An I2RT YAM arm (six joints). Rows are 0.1 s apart.
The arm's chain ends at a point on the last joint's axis. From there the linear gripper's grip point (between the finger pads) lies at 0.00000 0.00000 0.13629 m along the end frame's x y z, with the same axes.
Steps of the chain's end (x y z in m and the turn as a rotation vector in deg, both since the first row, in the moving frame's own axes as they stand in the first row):
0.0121 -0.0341 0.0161 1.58 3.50 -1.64
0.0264 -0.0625 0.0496 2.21 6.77 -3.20
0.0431 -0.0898 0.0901 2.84 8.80 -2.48
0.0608 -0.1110 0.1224 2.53 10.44 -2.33
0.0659 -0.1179 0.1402 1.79 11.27 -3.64
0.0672 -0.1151 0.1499 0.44 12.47 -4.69
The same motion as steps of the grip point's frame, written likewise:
0.0204 -0.0380 0.0158 1.58 3.50 -1.64
0.0423 -0.0682 0.0485 2.21 6.77 -3.20
0.0638 -0.0970 0.0883 2.84 8.80 -2.48
0.0854 -0.1175 0.1200 2.53 10.44 -2.33
0.0924 -0.1230 0.1375 1.79 11.27 -3.64
0.0966 -0.1173 0.1467 0.44 12.47 -4.69

